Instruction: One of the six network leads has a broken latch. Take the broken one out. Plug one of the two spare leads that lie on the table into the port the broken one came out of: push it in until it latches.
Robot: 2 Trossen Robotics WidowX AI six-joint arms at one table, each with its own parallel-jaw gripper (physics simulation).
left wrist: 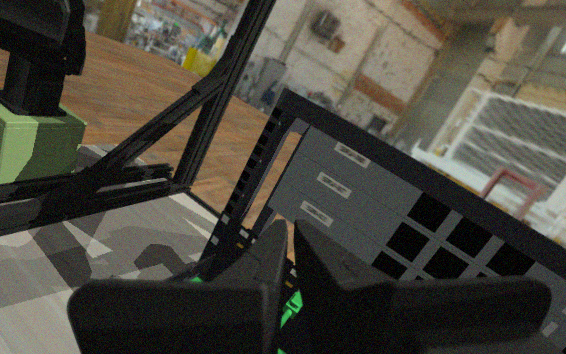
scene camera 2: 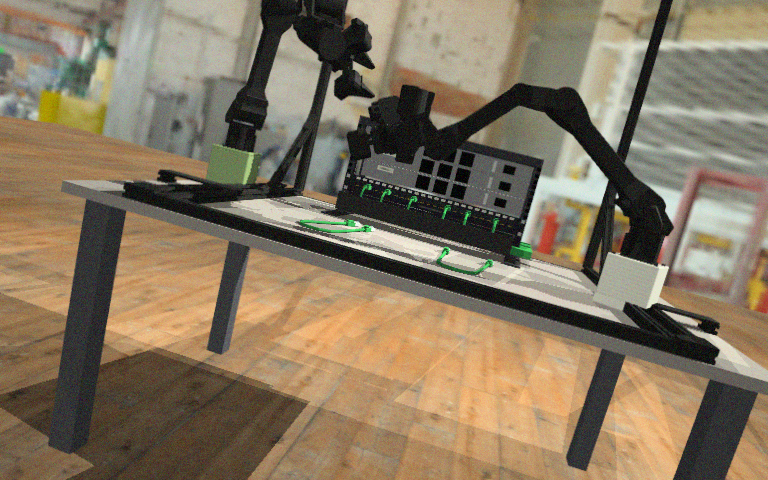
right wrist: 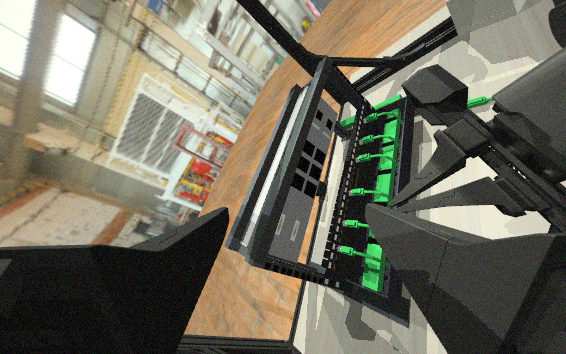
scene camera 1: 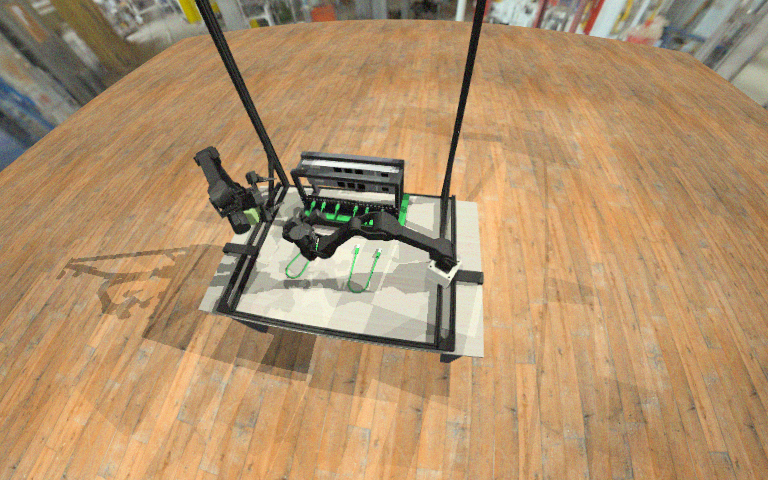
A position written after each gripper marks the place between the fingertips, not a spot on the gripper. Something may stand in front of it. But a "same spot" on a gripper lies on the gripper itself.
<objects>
right gripper: scene camera 2; right wrist 296, 211; scene camera 1; not seen in the left wrist view (out of frame)
same spot on rack top bar: [left wrist: 535, 245] = [scene camera 1: 345, 179]
same spot on right gripper: [scene camera 2: 363, 59] = [scene camera 1: 269, 180]
</objects>
